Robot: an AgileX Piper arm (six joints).
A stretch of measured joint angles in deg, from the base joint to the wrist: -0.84 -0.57 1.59 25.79 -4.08 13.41; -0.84 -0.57 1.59 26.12 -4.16 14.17; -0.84 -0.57 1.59 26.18 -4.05 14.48; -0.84 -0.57 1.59 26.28 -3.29 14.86; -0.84 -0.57 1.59 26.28 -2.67 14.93; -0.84 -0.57 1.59 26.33 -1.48 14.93; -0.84 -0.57 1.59 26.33 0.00 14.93; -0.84 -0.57 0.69 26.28 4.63 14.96; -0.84 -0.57 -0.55 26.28 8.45 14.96; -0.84 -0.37 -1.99 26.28 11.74 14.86; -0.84 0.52 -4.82 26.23 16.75 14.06; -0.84 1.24 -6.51 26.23 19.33 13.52; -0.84 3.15 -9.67 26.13 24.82 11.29
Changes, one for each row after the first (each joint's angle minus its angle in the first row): 0.00 0.00 0.00 0.33 -0.08 0.76; 0.00 0.00 0.00 0.39 0.03 1.07; 0.00 0.00 0.00 0.49 0.79 1.45; 0.00 0.00 0.00 0.49 1.41 1.52; 0.00 0.00 0.00 0.54 2.60 1.52; 0.00 0.00 0.00 0.54 4.08 1.52; 0.00 0.00 -0.90 0.49 8.71 1.55; 0.00 0.00 -2.14 0.49 12.53 1.55; 0.00 0.20 -3.58 0.49 15.82 1.45; 0.00 1.09 -6.41 0.44 20.83 0.65; 0.00 1.81 -8.10 0.44 23.41 0.11; 0.00 3.72 -11.26 0.34 28.90 -2.12
